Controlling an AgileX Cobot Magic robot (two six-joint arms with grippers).
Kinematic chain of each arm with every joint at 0, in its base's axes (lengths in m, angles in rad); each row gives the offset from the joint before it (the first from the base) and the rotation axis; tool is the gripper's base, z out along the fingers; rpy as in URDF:
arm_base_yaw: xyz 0 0 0.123 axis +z
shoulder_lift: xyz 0 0 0 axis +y
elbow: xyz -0.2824 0 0.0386 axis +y
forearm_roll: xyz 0.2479 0 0.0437 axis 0.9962 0 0.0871
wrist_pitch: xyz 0 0 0 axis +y
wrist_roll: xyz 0.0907 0 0.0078 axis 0.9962 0 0.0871
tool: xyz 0 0 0 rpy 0 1.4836 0
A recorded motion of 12 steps. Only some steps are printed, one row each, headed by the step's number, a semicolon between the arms.
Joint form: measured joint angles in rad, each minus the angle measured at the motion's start. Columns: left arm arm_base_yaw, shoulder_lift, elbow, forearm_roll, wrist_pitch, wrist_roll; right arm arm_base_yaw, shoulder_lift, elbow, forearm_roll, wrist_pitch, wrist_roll.
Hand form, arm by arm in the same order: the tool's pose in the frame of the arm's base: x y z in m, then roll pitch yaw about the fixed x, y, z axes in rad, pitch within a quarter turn. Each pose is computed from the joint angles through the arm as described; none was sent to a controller.
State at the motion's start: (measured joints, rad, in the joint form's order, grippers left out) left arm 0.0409 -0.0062 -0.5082 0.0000 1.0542 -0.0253; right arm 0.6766 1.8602 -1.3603 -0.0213 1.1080 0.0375
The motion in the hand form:
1: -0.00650 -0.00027 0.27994 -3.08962 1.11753 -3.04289; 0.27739 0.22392 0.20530 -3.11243 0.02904 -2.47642
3: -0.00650 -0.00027 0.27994 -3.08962 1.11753 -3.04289; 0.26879 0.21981 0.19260 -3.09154 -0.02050 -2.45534
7: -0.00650 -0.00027 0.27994 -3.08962 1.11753 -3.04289; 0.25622 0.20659 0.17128 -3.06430 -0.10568 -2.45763
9: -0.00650 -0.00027 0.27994 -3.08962 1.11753 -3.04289; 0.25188 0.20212 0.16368 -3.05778 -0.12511 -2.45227
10: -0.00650 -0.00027 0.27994 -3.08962 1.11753 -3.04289; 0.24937 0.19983 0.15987 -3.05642 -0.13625 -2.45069
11: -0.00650 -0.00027 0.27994 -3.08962 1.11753 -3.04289; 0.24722 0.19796 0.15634 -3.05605 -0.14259 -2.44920
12: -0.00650 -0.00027 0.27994 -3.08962 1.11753 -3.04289; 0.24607 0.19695 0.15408 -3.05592 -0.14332 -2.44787
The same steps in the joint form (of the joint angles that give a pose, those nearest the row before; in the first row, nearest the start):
1: 0.0000 0.0000 0.0000 0.0000 0.0000 0.0000; 0.0101 0.0000 0.0249 -0.0120 -0.0029 -0.0009
3: 0.0000 0.0000 0.0000 0.0000 0.0000 0.0000; 0.0219 0.0009 0.0780 -0.0346 -0.0071 0.0001
7: 0.0000 0.0000 0.0000 0.0000 0.0000 0.0000; 0.0229 0.0019 0.1737 -0.0640 -0.0171 0.0174
9: 0.0000 0.0000 0.0000 0.0000 0.0000 0.0000; 0.0229 0.0019 0.2096 -0.0726 -0.0336 0.0174
10: 0.0000 0.0000 0.0000 0.0000 0.0000 0.0000; 0.0229 0.0019 0.2280 -0.0746 -0.0408 0.0174
11: 0.0000 0.0000 0.0000 0.0000 0.0000 0.0000; 0.0229 0.0019 0.2450 -0.0758 -0.0515 0.0174
12: 0.0000 0.0000 0.0000 0.0000 0.0000 0.0000; 0.0229 0.0019 0.2557 -0.0768 -0.0616 0.0174

